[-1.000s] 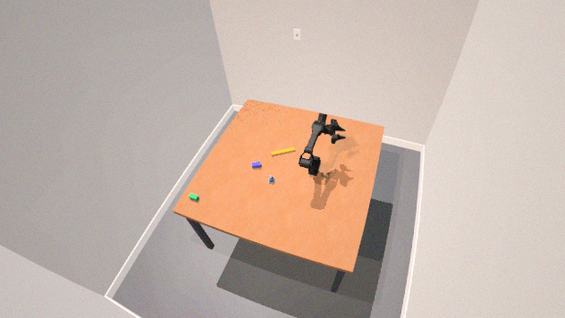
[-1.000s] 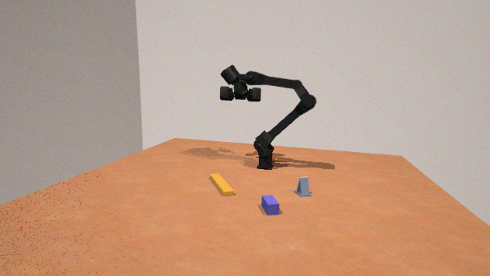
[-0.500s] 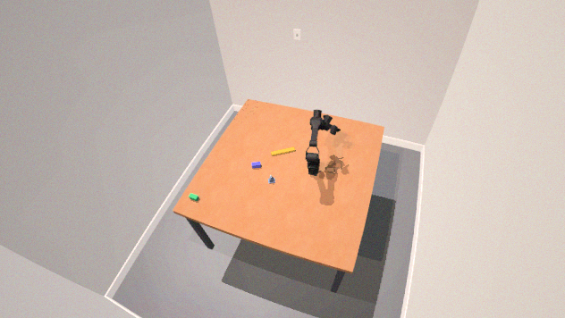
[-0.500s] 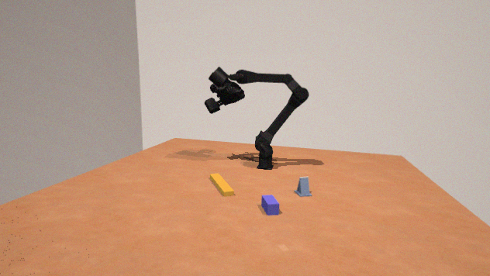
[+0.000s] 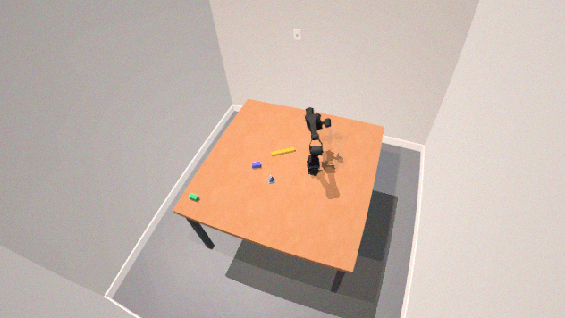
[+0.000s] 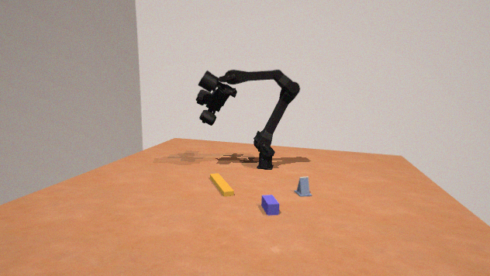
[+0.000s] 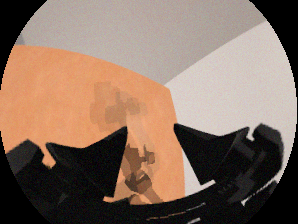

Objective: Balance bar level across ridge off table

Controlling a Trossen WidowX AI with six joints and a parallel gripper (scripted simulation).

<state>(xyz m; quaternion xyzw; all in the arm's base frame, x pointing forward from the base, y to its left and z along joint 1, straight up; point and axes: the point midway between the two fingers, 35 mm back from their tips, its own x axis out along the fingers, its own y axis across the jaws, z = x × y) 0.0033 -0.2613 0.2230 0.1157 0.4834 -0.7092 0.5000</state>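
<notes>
Now: gripper tip 29 cm short of the yellow bar, 19 cm above it and 17 cm to the right of it. Also, from my gripper tip: green block: 78 cm to the left, 75 cm ahead, 18 cm below; then purple block: 44 cm ahead, 36 cm to the left, 18 cm below.
</notes>
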